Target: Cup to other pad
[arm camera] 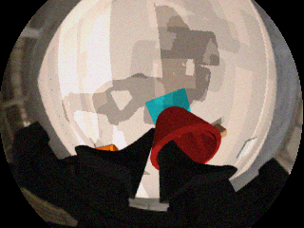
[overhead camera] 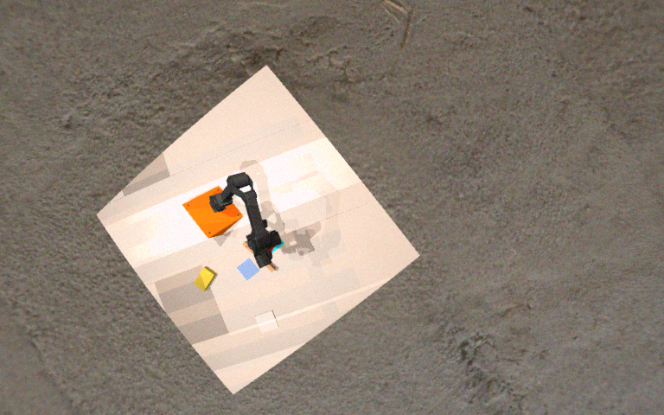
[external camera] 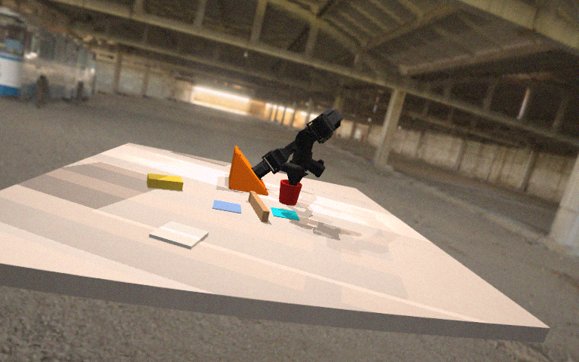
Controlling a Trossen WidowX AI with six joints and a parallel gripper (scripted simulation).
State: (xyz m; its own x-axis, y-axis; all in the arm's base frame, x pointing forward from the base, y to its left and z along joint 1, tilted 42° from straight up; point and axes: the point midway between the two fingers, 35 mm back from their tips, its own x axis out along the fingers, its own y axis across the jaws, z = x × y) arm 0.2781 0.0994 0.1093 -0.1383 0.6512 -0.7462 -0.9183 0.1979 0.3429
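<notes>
The wooden block is 6 cm ahead of my gripper tip, 11 cm to the right of it and 7 cm below it. Round my gripper tip: red cup (3 cm ahead, 1 cm to the right); yellow block (1 cm ahead, 43 cm to the right, 6 cm below); light blue pad (8 cm ahead, 20 cm to the right, 8 cm below).
</notes>
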